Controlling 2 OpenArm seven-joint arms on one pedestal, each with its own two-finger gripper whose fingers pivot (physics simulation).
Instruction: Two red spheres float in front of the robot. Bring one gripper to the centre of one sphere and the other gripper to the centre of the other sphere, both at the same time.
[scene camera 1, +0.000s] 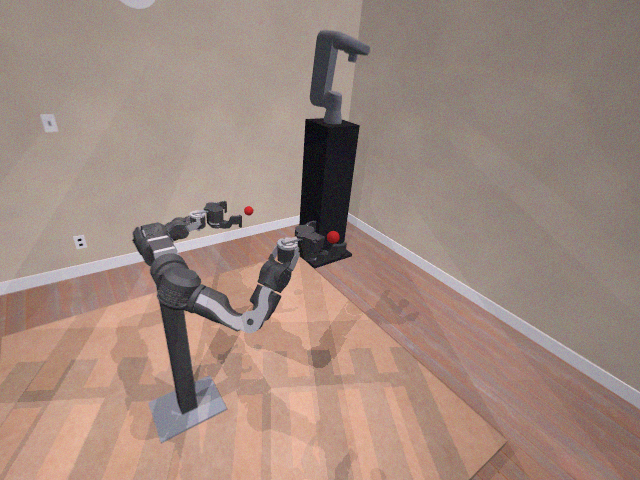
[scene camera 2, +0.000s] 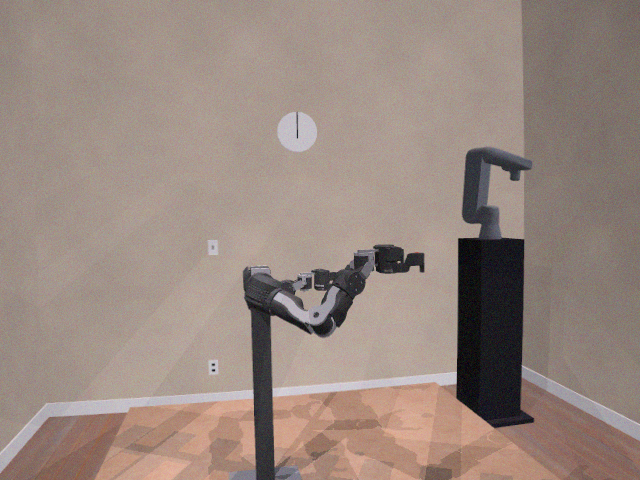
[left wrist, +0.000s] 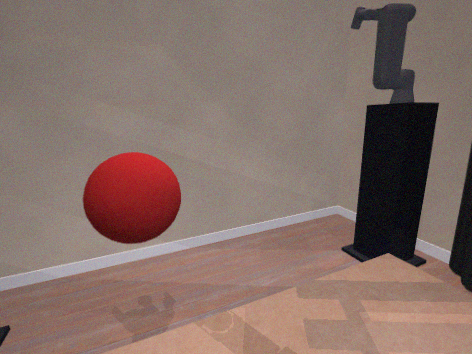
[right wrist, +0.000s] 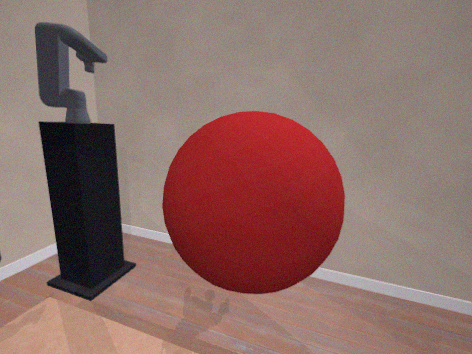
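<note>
One red sphere floats a short gap beyond the fingertips of my open, empty left gripper. In the left wrist view it sits left of centre and a little low. The other red sphere is at the fingers of my open right gripper, overlapping them in scene camera 1. It looks large in the right wrist view, slightly right of centre and low. In scene camera 2 a sliver of red shows at the right gripper's finger, and the left gripper's fingers are hidden behind the right arm.
A tall black pedestal bears a grey robot arm beyond the grippers, near the room's corner. A dark part cuts into the left wrist view's right edge.
</note>
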